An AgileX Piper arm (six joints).
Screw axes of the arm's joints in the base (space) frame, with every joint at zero. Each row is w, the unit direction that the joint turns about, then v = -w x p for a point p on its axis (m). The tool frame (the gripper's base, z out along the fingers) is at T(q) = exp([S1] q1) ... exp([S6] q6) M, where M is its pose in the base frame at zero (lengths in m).
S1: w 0 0 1 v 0 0 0
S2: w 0 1 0 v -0.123 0 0
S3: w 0 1 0 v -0.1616 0 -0.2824
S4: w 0.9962 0 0.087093 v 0 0.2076 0
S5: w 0 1 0 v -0.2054 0 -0.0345
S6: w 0.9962 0 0.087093 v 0 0.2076 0
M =
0.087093 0 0.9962 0.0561
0 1 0 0
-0.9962 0 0.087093 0.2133
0 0 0 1
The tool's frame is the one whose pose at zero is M.
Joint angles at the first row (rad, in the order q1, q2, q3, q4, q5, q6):
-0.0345, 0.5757, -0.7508, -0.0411, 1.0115, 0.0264
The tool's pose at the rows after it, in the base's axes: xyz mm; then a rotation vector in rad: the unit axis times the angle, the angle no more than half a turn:
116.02, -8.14, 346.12, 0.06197, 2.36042, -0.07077
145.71, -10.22, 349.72, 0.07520, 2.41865, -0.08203
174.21, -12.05, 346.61, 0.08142, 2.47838, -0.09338
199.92, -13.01, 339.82, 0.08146, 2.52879, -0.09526
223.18, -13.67, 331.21, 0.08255, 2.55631, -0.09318
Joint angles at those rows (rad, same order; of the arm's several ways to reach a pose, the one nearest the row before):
-0.0345, 0.7130, -0.8356, -0.0540, 1.0008, 0.0284
-0.0345, 0.8436, -0.9023, -0.0680, 0.9962, 0.0431
-0.0345, 0.9632, -0.9533, -0.0794, 0.9881, 0.0521
-0.0345, 1.0680, -0.9930, -0.0812, 0.9736, 0.0544
-0.0345, 1.1577, -1.0219, -0.0812, 0.9403, 0.0583

